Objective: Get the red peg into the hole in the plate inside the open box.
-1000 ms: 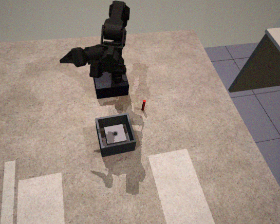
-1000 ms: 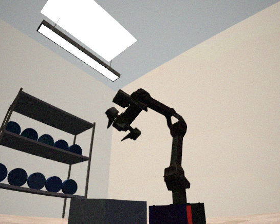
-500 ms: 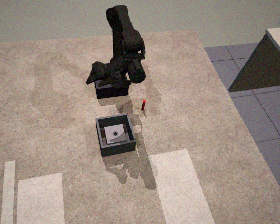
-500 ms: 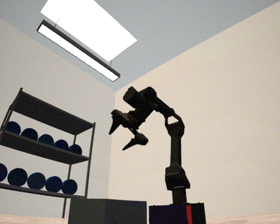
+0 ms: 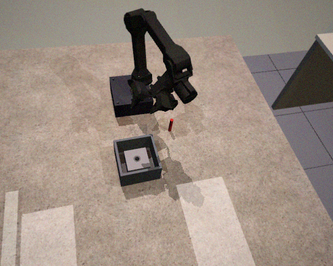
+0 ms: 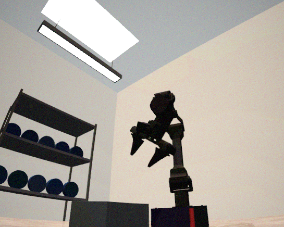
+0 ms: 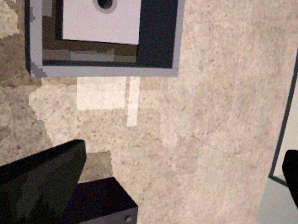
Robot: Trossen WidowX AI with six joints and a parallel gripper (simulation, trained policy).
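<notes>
Right now my gripper tip is 4 cm past the red peg, 16 cm to the right of it and 20 cm above it. Round my gripper tip: box (9 cm ahead, 4 cm to the right, 22 cm below); then plate (9 cm ahead, 4 cm to the right, 20 cm below).
</notes>
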